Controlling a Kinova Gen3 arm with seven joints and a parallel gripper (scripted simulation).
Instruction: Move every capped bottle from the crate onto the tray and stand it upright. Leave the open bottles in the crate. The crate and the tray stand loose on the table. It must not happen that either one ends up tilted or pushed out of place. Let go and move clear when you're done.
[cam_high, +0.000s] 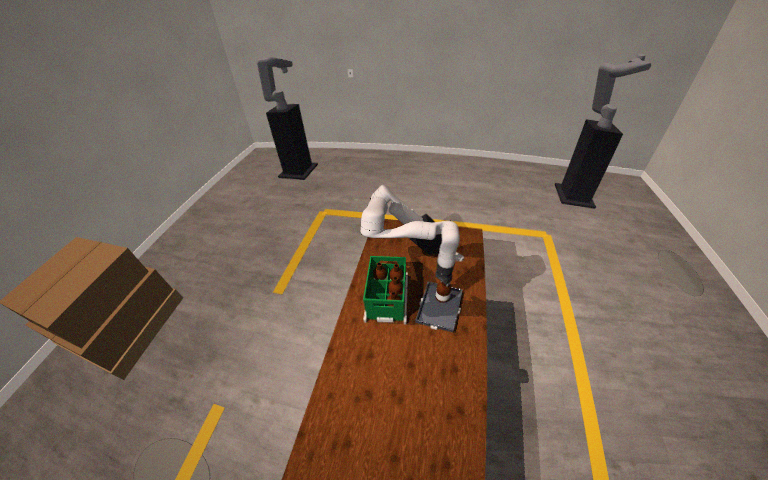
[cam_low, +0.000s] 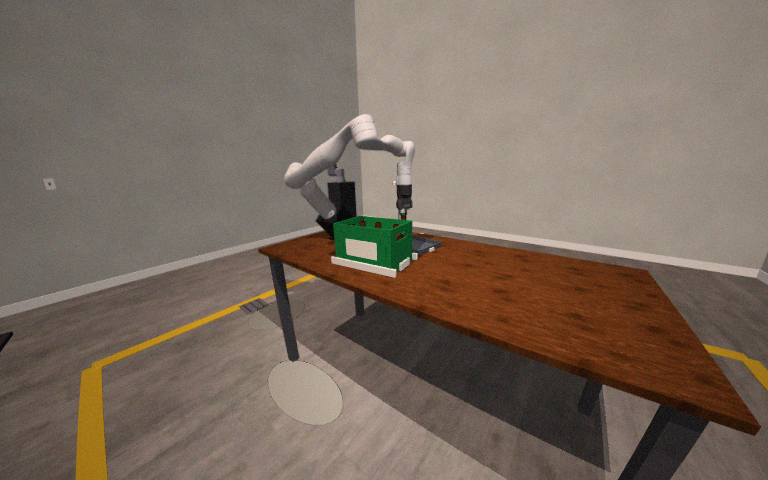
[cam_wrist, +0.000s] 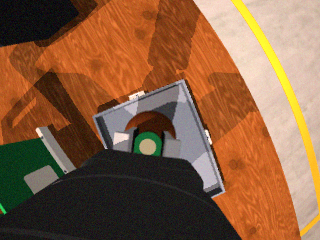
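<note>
My gripper is now 6 cm above the capped bottle. Round my hand: green crate (29 cm to the right, 6 cm below, 6 cm ahead); then grey tray (14 cm below, 6 cm ahead, 1 cm to the right).
</note>
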